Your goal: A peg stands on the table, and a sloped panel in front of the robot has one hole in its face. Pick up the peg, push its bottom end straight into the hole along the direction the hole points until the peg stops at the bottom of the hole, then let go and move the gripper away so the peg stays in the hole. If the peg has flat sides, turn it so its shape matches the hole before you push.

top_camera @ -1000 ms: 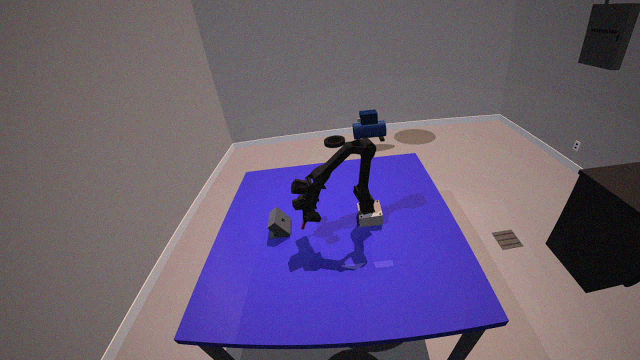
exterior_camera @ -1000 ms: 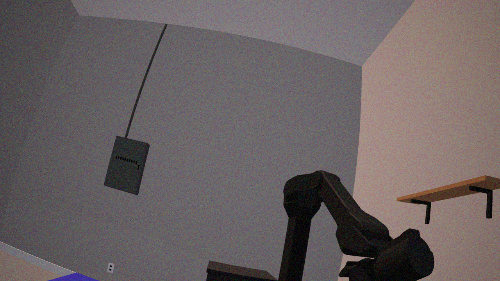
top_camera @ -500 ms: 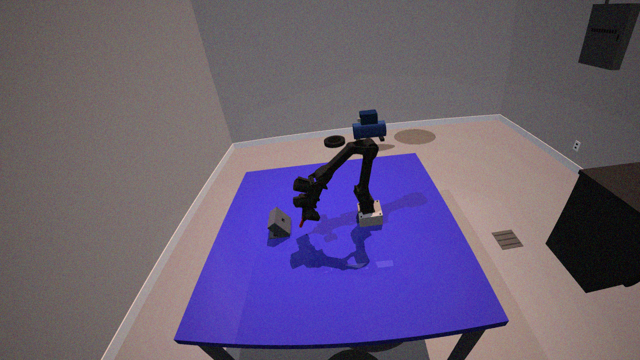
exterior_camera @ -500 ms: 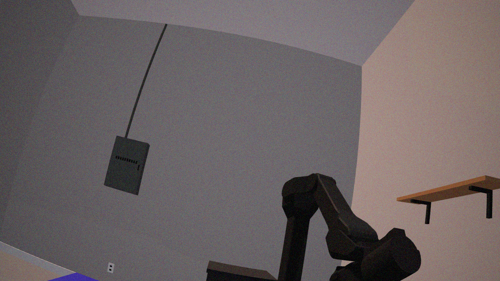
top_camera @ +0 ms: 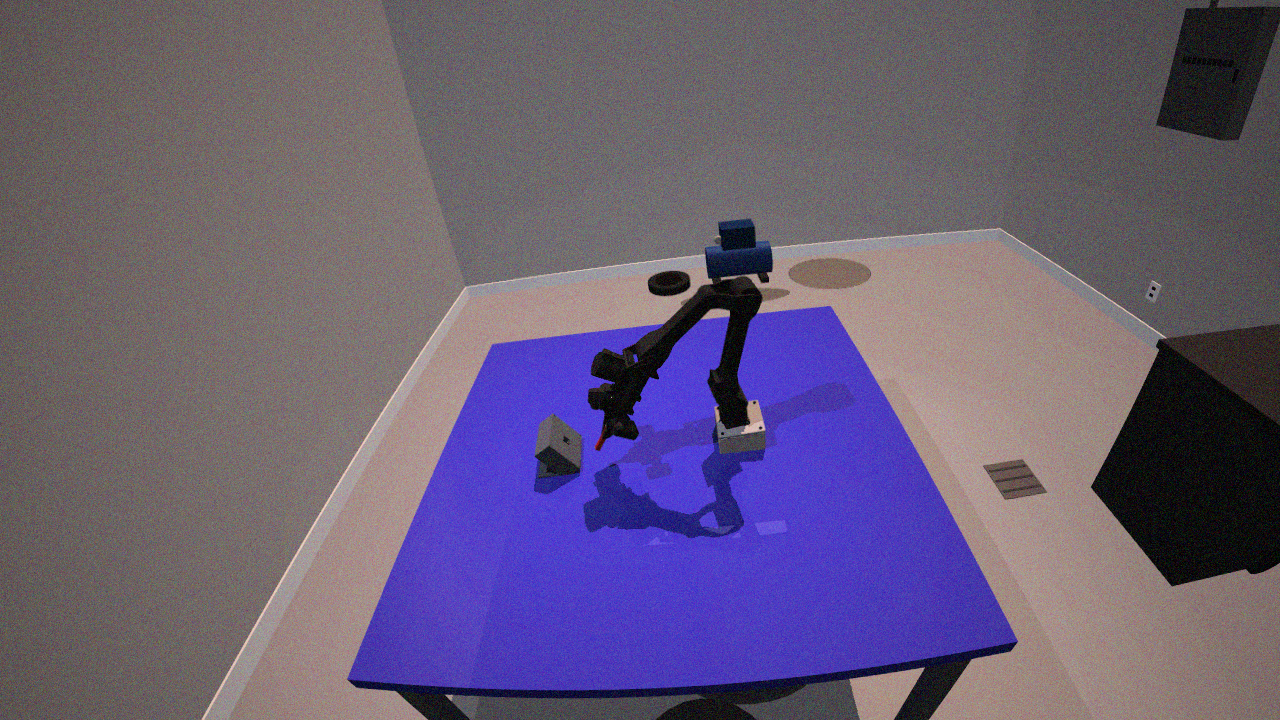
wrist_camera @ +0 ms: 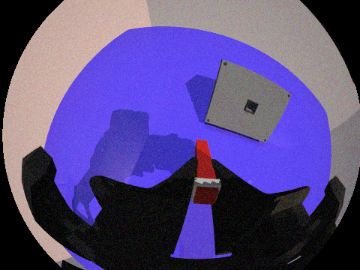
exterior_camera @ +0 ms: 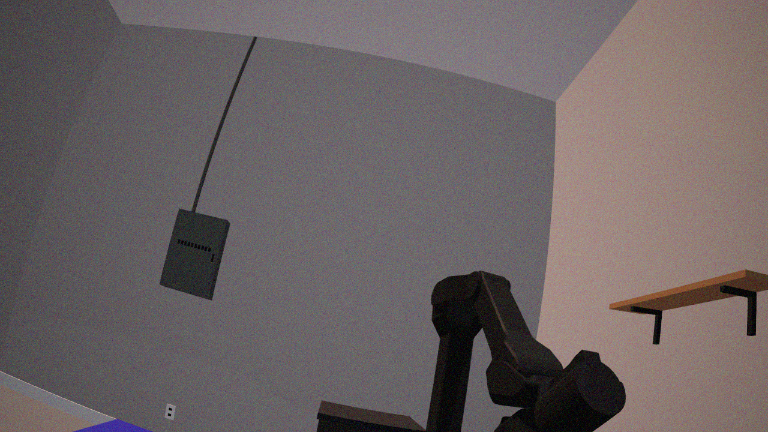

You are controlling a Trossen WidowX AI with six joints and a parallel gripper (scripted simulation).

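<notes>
The grey sloped panel is 13 cm ahead of my gripper tip, 7 cm to the right of it and 6 cm below it. From my gripper tip the other things lie so: red peg 1 cm behind, 1 cm above.
</notes>
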